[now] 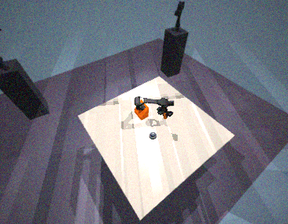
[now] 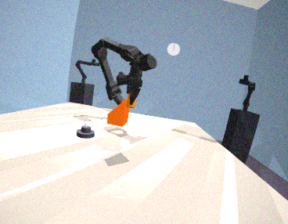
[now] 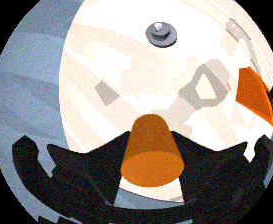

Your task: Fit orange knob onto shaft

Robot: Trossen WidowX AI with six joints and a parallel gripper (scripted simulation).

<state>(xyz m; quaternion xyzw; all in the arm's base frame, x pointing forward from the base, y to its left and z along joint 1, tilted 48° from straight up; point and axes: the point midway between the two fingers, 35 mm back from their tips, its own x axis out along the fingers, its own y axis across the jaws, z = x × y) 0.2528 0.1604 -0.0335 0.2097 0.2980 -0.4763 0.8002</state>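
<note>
My gripper tip is now 10 mm past the orange knob and 30 mm below it. Round my gripper tip: dark round pedestal 60 mm ahead, 180 mm to the right, 140 mm below.
</note>
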